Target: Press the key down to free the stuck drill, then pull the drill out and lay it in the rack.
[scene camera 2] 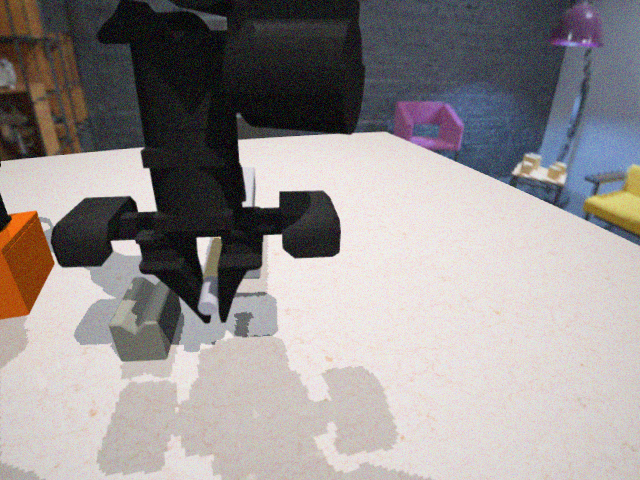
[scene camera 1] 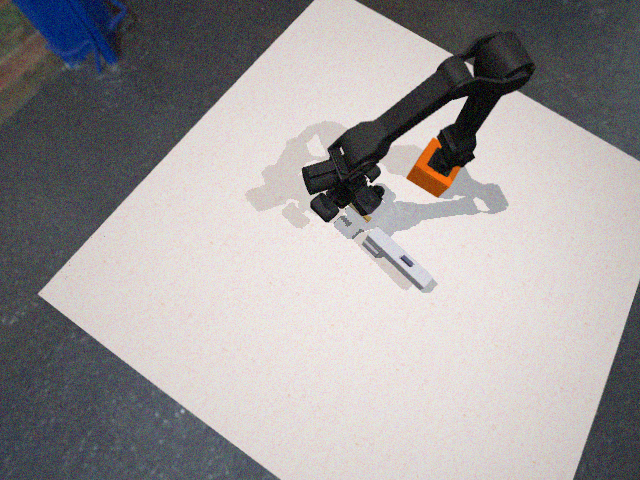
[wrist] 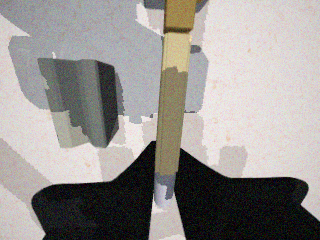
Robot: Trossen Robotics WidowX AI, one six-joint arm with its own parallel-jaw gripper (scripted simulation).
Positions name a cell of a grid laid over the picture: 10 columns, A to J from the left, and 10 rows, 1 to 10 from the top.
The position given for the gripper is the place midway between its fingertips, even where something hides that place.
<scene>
The gripper (scene camera 2: D7) holds a drill (scene camera 2: D7). Also in view: a grey v-notched rack (scene camera 2: C7).
The gripper also shows in scene camera 1 (scene camera 1: F5) and in the wrist view (wrist: F7). The grey v-notched rack is seen too in the wrist view (wrist: C5).
</scene>
